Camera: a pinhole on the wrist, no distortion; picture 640 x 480 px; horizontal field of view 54.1 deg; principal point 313.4 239.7 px. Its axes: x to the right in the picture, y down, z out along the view. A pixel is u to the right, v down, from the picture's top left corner.
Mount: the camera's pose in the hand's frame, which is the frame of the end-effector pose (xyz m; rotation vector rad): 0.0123 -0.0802 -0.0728 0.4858 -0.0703 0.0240
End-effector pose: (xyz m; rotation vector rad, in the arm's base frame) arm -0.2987 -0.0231 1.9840 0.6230 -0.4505 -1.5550
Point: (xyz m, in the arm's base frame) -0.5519 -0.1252 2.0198
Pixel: 561 346
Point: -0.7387 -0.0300 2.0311
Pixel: 344 206
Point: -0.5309 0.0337 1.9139
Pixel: 178 81
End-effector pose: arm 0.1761 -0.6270 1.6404 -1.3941 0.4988 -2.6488
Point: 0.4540 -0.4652 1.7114
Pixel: 55 329
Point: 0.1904 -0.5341 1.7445
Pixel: 554 318
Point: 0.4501 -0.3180 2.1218
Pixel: 487 107
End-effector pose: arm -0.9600 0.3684 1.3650 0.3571 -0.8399 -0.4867
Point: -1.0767 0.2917 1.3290
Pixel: 112 420
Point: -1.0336 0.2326 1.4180
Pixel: 558 454
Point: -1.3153 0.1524 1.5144
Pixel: 351 385
